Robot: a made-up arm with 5 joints. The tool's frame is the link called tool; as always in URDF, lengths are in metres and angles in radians.
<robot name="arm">
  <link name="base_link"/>
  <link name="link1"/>
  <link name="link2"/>
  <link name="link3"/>
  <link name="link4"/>
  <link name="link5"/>
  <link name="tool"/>
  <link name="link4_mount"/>
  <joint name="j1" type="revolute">
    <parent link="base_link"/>
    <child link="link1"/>
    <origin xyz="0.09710 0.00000 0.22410"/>
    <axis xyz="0 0 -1"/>
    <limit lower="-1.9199" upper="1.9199"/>
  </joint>
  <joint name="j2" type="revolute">
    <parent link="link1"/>
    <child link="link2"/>
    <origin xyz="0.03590 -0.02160 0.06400"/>
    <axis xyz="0 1 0"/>
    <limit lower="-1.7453" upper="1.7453"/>
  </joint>
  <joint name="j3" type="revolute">
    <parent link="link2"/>
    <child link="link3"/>
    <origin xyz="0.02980 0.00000 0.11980"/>
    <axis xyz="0 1 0"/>
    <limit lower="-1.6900" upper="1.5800"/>
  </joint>
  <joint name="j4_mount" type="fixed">
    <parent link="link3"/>
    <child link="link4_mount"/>
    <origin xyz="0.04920 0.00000 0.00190"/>
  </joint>
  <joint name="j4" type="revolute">
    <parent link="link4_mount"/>
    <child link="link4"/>
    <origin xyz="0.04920 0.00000 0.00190"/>
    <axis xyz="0 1 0"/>
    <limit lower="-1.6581" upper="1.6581"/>
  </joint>
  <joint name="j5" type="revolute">
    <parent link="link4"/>
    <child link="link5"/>
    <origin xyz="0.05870 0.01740 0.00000"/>
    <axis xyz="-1 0 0"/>
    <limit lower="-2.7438" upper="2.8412"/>
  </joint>
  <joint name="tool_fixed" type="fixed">
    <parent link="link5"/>
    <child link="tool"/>
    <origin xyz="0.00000 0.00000 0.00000" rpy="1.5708 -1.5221 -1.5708"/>
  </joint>
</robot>
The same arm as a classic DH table. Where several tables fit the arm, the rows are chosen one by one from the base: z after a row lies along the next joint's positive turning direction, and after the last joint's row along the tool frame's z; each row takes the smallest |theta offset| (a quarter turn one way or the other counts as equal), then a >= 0, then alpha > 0; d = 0 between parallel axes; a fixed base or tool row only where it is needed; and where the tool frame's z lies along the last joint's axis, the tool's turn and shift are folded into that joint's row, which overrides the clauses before.
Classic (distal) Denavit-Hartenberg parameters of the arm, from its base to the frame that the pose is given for. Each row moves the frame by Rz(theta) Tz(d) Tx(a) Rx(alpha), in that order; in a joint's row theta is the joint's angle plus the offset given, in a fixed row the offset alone. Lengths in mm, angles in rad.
base (fixed): theta offset 0; d 0; a 97.1; alpha 3.1416
j1: theta offset 0; d -288.1; a 35.9; alpha 1.5708
j2: theta offset -1.327; d 0; a 123.5; alpha 0
j3: theta offset 1.2884; d 0; a 98.5; alpha 0
j4: theta offset -1.5322; d -4.2; a 0; alpha 1.5708
j5: theta offset -0.0487; d -58.7; a 0; alpha 0
Joint limits (rad, base to tool): -1.9199..1.9199 -1.7453..1.7453 -1.69..1.58 -1.6581..1.6581 -2.7438..2.8412

